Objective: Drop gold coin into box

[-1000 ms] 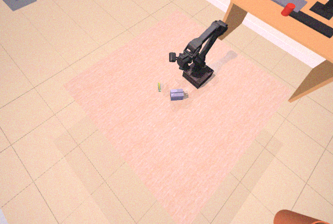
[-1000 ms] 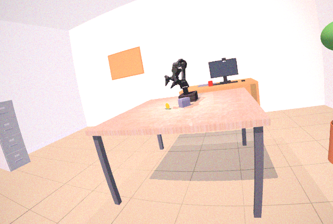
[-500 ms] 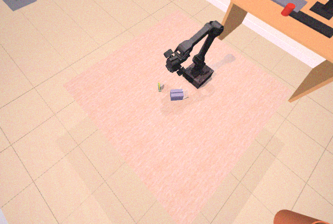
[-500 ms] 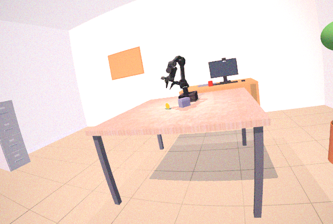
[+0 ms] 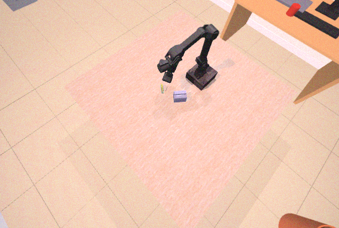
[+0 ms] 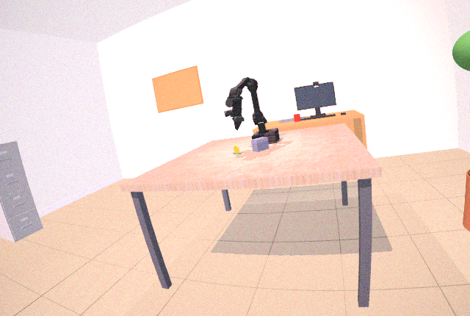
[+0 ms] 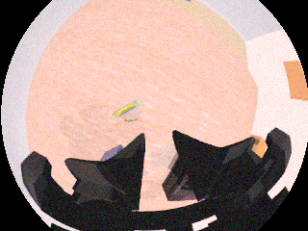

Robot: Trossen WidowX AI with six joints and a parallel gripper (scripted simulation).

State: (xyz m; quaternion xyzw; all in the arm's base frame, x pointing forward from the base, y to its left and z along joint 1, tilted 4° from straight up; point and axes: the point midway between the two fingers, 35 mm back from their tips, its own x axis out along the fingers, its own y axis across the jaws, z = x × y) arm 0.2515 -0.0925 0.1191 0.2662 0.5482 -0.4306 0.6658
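My gripper tip is 12 cm above the gold coin and 6 cm short of it.
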